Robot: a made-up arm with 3 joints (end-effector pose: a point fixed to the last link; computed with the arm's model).
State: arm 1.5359 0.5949 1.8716
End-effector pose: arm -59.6 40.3 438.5 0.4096 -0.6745 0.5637 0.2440
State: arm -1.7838 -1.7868 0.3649
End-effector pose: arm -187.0 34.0 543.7 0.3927 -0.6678 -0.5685 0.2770
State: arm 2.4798 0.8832 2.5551
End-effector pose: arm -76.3 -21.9 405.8 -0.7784 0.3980 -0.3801 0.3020
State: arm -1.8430 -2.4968 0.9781
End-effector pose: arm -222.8 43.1 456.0 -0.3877 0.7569 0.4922 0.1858
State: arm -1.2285 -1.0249 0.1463
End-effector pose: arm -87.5 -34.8 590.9 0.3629 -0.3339 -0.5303 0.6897
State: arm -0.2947 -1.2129 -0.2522
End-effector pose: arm -37.1 -124.6 589.5 0.5745 0.0192 -0.0488 0.8168
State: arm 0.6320 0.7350 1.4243
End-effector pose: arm -10.0 62.3 415.1 -0.0690 -0.6642 0.4427 0.5985
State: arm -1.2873 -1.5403 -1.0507
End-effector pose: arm -183.0 -59.7 567.4 0.6979 -0.0735 -0.0934 0.7063
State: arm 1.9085 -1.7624 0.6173
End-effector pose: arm 169.6 70.9 547.0 0.5827 0.4880 0.3590 0.5417
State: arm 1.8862 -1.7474 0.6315
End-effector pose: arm 169.4 66.8 548.5 0.5894 0.4728 0.3541 0.5511
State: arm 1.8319 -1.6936 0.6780
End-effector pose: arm 166.3 56.7 553.7 0.6050 0.4262 0.3437 0.5781
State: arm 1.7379 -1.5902 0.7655
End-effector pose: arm 157.8 40.5 562.5 0.6273 0.3369 0.3239 0.6230
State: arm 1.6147 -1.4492 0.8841
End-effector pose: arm 142.7 22.5 572.2 0.6457 0.2114 0.2929 0.6728
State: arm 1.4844 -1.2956 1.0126
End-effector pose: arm 123.4 8.5 579.5 0.6503 0.0717 0.2557 0.7117
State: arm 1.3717 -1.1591 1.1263
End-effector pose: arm 105.0 1.0 583.3 0.6413 -0.0524 0.2218 0.7327
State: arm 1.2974 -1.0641 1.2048
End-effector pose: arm 92.2 -1.3 584.4 0.6281 -0.1366 0.1999 0.7395
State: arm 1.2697 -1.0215 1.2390
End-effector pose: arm 86.6 -1.3 584.5 0.6208 -0.1718 0.1927 0.7402
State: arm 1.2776 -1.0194 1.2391
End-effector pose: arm 86.3 -0.6 584.5 0.6211 -0.1701 0.1963 0.7394
